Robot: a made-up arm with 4 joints.
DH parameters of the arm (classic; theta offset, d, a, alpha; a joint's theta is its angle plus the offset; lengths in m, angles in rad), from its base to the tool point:
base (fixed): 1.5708 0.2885 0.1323 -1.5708
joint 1: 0 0.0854 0.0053 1.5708
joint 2: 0 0.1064 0.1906 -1.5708
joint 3: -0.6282 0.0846 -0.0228 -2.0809
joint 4: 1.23 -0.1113 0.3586 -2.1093
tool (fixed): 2.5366 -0.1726 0 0
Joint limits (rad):
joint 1: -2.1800..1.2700
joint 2: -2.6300..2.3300
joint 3: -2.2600..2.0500
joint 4: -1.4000..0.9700
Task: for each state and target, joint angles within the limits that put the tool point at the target. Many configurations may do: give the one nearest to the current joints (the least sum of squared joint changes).
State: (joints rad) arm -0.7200 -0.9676 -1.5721 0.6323
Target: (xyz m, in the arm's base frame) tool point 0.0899 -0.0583 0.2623
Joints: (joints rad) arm -0.8016 -0.6284 -1.1971 0.5020
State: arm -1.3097 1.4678 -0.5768 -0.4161
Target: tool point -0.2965 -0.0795 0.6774
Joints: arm -0.8380 1.4437 -0.3712 -0.1696
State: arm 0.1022 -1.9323 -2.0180 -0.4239
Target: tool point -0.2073 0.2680 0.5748
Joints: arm 0.1064 -1.5520 -1.9126 -0.8552
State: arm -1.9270 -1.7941 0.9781 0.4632
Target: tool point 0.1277 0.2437 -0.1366
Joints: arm -2.1800 -2.1773 1.4804 0.3771
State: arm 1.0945 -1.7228 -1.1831 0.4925
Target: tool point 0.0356 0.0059 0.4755
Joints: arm 1.2700 -1.3442 -1.7722 0.7399
